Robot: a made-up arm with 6 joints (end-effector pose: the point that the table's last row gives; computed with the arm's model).
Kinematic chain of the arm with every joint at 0, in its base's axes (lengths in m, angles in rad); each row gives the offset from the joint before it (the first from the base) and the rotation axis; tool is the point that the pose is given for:
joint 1: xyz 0 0 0.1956 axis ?
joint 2: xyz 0 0 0 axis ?
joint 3: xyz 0 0 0.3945 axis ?
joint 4: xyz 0 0 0 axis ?
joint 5: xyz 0.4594 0 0 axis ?
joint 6: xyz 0 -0.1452 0 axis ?
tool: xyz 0 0 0
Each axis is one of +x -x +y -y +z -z.
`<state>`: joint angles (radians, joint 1 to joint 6).
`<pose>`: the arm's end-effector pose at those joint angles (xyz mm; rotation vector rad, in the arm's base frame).
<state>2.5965 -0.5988 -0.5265 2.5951 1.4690 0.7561</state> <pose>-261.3 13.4 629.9 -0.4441 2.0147 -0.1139</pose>
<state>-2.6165 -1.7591 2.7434 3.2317 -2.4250 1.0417</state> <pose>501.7 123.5 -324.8 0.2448 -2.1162 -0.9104</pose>
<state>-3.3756 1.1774 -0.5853 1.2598 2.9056 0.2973</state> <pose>-390.9 138.9 -130.5 -1.4219 -0.6533 -2.0745</pose>
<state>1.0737 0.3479 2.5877 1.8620 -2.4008 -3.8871</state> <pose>-160.4 -208.2 840.6 -1.3177 0.6731 0.5010</pose>
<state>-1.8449 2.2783 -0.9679 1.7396 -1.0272 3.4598</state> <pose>70.0 159.0 -155.2 -1.0459 -2.1999 1.3711</pose>
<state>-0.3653 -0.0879 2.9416 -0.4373 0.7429 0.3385</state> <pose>-499.3 50.1 701.1 0.0939 2.5785 -0.2399</pose>
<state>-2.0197 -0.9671 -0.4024 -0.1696 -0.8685 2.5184</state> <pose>-162.1 -6.7 644.7 -1.2928 2.0246 -0.5803</pose>
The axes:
joint 1: +z
joint 2: +y
joint 3: -y
joint 4: -x
joint 5: -y
joint 6: -x

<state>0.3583 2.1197 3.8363 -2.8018 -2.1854 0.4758</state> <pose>249.5 239.6 451.3 1.0608 0.7293 -2.6721</pose>
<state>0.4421 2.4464 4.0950 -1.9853 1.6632 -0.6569</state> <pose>290.9 202.4 361.0 -2.2661 0.8685 -0.2516</pose>
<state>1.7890 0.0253 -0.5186 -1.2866 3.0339 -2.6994</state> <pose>-31.9 331.9 233.0 -1.8382 0.7443 -1.3522</pose>
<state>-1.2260 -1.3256 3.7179 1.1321 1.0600 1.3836</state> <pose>-94.9 81.8 -100.3 -1.6356 0.4479 0.1263</pose>
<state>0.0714 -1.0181 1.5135 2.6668 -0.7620 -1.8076</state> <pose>-757.6 75.3 611.5 0.5900 -2.6416 -1.3854</pose>
